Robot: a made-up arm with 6 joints. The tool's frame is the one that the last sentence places. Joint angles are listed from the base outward.
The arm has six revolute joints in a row. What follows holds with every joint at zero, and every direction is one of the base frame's.
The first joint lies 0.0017 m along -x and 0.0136 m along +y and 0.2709 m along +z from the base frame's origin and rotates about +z.
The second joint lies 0.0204 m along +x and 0.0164 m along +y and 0.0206 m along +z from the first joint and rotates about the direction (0.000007, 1, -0.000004).
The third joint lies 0.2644 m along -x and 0.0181 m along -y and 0.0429 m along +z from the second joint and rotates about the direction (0.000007, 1, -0.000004).
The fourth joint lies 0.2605 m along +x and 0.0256 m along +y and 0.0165 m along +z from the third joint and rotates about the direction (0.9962, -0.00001, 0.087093).
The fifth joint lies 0.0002 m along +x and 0.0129 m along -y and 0.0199 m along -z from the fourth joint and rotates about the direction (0.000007, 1, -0.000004).
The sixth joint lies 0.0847 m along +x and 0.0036 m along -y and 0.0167 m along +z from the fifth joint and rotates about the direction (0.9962, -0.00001, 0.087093).
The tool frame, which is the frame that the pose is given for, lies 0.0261 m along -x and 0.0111 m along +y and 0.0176 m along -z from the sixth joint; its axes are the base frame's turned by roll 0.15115, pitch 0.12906 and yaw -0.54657 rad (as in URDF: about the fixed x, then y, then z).
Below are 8 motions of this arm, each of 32 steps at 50 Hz.
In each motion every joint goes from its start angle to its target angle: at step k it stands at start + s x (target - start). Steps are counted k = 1, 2, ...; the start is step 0. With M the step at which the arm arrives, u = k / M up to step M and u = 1 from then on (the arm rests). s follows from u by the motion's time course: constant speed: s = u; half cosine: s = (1 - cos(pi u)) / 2; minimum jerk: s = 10 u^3 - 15 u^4 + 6 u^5.
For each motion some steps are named. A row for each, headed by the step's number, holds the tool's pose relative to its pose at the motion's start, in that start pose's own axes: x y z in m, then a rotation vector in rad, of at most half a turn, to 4 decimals.
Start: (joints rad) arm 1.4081 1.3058 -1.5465 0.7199 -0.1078 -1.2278
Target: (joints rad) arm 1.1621 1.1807 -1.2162 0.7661 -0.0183 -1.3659
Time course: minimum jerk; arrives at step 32
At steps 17, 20, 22, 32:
17: -0.0013 -0.0352 -0.0464 -0.1762 0.0935 -0.0544
20: -0.0037 -0.0462 -0.0599 -0.2252 0.1245 -0.0695
22: -0.0054 -0.0526 -0.0674 -0.2525 0.1429 -0.0778
32: -0.0095 -0.0647 -0.0815 -0.3026 0.1787 -0.0930

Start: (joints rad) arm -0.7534 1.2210 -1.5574 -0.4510 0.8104 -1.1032
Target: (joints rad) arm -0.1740 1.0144 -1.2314 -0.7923 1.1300 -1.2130
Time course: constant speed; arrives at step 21
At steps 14, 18, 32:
14: -0.0791 0.0168 0.0335 -0.3072 -0.2805 0.1085
18: -0.1011 0.0201 0.0366 -0.3964 -0.3594 0.1136
32: -0.1171 0.0223 0.0374 -0.4627 -0.4172 0.1098

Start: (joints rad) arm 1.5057 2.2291 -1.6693 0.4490 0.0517 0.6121
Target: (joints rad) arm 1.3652 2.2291 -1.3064 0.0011 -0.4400 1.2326
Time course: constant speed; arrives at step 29
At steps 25, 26, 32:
25: 0.0239 -0.0815 0.0358 0.2545 -0.0425 0.0883
26: 0.0242 -0.0848 0.0365 0.2612 -0.0388 0.0946
32: 0.0247 -0.0946 0.0383 0.2802 -0.0247 0.1142

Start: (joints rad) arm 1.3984 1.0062 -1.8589 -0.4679 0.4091 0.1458
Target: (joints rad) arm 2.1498 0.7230 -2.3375 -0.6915 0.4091 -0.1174
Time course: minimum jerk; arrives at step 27
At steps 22, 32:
22: -0.0593 -0.2075 0.1380 0.5964 -0.3964 0.1844
32: -0.0548 -0.2220 0.1379 0.6314 -0.4012 0.1793

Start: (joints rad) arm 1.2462 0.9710 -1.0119 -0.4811 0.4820 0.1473
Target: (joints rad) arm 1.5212 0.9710 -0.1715 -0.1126 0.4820 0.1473
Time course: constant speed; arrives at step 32
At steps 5, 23, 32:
5: -0.0003 0.0201 -0.0393 -0.0715 0.1106 0.0733
23: -0.0287 0.0486 -0.1897 -0.3520 0.5131 0.2549
32: -0.0524 0.0337 -0.2619 -0.5041 0.7113 0.2901

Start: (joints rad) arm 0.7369 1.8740 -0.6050 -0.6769 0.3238 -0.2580
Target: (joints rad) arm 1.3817 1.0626 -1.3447 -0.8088 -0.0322 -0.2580
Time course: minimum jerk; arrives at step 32
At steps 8, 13, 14, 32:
8: -0.0185 -0.0257 0.0298 0.0667 -0.1644 -0.1118
13: -0.0872 -0.0809 0.0808 0.2183 -0.5372 -0.3275
14: -0.1093 -0.0939 0.0890 0.2581 -0.6321 -0.3753
32: -0.3897 -0.2077 0.0042 0.8129 -1.6767 -0.7572

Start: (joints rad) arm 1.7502 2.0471 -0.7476 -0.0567 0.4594 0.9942
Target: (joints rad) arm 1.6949 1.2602 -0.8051 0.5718 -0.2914 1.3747
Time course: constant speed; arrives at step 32
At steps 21, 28, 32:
21: -0.1526 -0.0707 0.0058 0.4981 0.1906 1.1259
28: -0.1902 -0.1199 0.0002 0.6140 0.3003 1.5075
32: -0.2059 -0.1520 -0.0053 0.6661 0.3748 1.7251

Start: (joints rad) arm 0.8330 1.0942 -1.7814 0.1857 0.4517 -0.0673
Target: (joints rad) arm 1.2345 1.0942 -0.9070 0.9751 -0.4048 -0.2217
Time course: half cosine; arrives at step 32
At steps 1, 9, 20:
1: 0.0002 0.0002 -0.0005 0.0012 0.0012 0.0016
9: 0.0081 0.0142 -0.0420 0.1002 0.0919 0.0966
20: -0.0021 0.0291 -0.1654 0.3884 0.3646 0.1133

